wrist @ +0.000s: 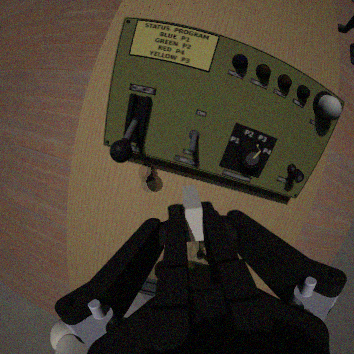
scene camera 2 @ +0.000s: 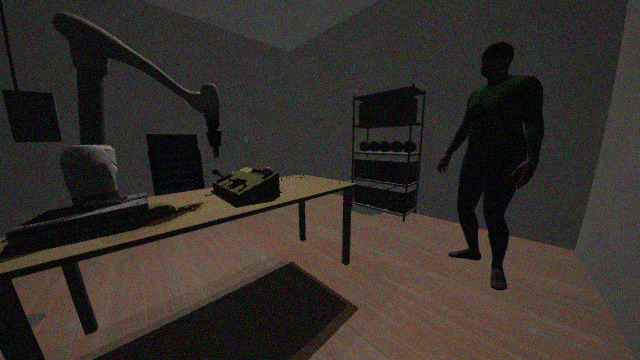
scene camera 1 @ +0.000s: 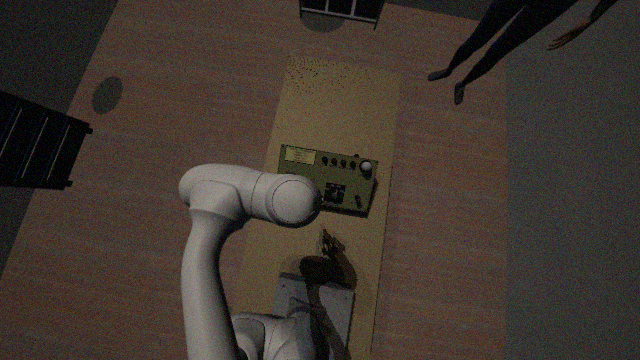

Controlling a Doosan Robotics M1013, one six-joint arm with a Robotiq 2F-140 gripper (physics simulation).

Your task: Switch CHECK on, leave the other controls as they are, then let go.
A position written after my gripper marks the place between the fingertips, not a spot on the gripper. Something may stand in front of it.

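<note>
In the wrist view I can see my gripper (wrist: 189, 197). Scene camera 2 gives me a green control panel (scene camera 2: 260, 184).
</note>
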